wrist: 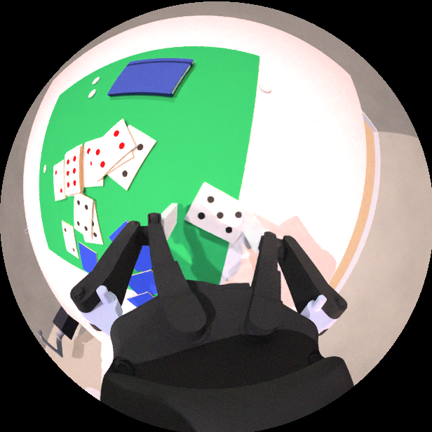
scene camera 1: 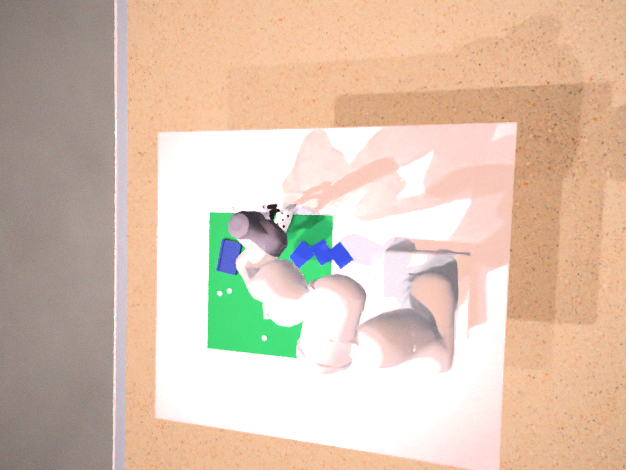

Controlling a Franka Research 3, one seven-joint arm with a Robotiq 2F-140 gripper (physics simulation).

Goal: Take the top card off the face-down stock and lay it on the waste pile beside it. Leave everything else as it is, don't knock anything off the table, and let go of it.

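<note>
The face-down stock (scene camera 1: 229, 257) (wrist: 150, 77) is a thick blue-backed block on the green mat, with its top layer slightly offset. A white card with five black dots (scene camera 1: 284, 218) (wrist: 220, 215) lies face up at the mat's edge; whether it belongs to the waste pile I cannot tell. My gripper (wrist: 210, 216) is open, its fingers apart above that card, with the right fingertip overlapping the card's end in the wrist view. The stock is well away from the fingers. In the scene view the gripper is mostly hidden under the arm.
Overlapping face-up cards with red dots (wrist: 109, 145) and black dots (wrist: 84, 212) lie on the green mat (scene camera 1: 237, 323) (wrist: 200, 115). Several blue-backed cards (scene camera 1: 322, 251) (wrist: 143, 282) lie in a row, partly behind the left finger. Small white discs (scene camera 1: 229, 290) (wrist: 92, 93) lie near the stock.
</note>
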